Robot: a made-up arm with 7 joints. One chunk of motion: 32 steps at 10 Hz.
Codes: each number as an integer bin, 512 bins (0 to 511) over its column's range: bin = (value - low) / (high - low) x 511, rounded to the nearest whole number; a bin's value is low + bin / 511 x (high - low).
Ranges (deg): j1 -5..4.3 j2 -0.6..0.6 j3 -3..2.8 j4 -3..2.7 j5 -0.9..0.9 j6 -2.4..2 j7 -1.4..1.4
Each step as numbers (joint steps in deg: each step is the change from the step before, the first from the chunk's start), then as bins.
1 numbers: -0.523 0.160 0.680 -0.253 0.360 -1.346 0.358
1 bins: 246 324 324 246 358 122 321
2 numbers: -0.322 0.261 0.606 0.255 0.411 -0.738 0.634
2 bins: 257 367 318 292 372 193 371
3 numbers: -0.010 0.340 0.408 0.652 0.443 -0.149 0.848
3 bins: 274 400 300 327 381 261 410
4 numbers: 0.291 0.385 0.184 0.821 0.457 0.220 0.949
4 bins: 291 419 281 343 385 304 429
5 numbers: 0.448 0.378 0.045 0.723 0.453 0.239 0.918
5 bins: 299 416 268 334 384 306 423
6 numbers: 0.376 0.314 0.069 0.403 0.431 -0.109 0.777
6 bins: 295 389 270 305 378 266 397
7 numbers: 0.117 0.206 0.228 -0.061 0.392 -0.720 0.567
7 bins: 281 343 284 263 367 195 359
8 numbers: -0.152 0.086 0.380 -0.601 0.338 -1.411 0.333
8 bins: 266 292 298 215 351 115 316
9 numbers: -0.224 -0.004 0.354 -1.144 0.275 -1.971 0.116
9 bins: 262 254 295 166 334 50 277
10 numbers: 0.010 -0.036 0.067 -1.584 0.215 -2.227 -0.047
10 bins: 275 240 270 127 317 20 247
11 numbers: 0.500 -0.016 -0.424 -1.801 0.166 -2.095 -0.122
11 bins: 302 249 227 107 303 35 233
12 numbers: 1.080 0.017 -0.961 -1.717 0.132 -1.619 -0.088
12 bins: 334 263 180 115 293 91 239
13 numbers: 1.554 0.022 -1.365 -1.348 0.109 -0.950 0.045
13 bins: 360 265 144 148 286 168 264
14 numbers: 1.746 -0.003 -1.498 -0.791 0.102 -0.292 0.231
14 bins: 371 254 132 198 284 245 298
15 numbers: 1.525 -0.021 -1.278 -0.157 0.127 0.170 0.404
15 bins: 359 247 152 255 292 298 329
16 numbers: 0.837 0.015 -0.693 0.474 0.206 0.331 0.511
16 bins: 321 262 203 311 314 317 349
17 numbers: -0.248 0.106 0.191 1.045 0.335 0.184 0.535
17 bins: 261 301 281 363 351 300 353
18 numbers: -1.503 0.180 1.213 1.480 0.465 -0.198 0.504
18 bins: 192 332 371 402 388 256 347
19 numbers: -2.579 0.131 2.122 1.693 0.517 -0.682 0.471
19 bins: 133 311 451 421 402 200 341
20 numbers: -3.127 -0.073 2.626 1.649 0.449 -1.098 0.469
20 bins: 103 224 496 417 383 151 341
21 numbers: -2.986 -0.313 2.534 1.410 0.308 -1.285 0.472
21 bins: 111 122 488 395 343 129 342
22 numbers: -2.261 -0.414 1.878 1.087 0.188 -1.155 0.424
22 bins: 150 79 430 366 309 145 333
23 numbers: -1.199 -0.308 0.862 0.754 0.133 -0.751 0.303
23 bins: 209 124 340 337 293 192 311
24 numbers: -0.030 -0.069 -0.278 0.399 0.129 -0.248 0.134
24 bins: 273 226 240 305 292 250 280
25 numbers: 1.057 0.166 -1.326 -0.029 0.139 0.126 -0.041
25 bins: 333 326 147 266 295 293 248
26 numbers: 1.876 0.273 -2.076 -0.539 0.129 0.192 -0.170
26 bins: 378 372 81 221 292 301 224
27 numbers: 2.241 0.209 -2.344 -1.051 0.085 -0.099 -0.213
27 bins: 398 344 58 175 280 267 217
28 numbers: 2.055 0.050 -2.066 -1.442 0.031 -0.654 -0.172
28 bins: 388 277 82 140 264 203 224
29 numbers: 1.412 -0.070 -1.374 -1.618 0.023 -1.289 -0.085
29 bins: 352 226 143 124 262 129 240
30 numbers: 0.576 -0.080 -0.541 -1.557 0.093 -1.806 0.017
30 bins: 306 221 217 129 282 69 259
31 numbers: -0.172 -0.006 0.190 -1.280 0.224 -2.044 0.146
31 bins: 265 253 281 154 319 41 282
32 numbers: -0.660 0.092 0.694 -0.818 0.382 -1.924 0.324
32 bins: 238 295 325 196 364 55 315
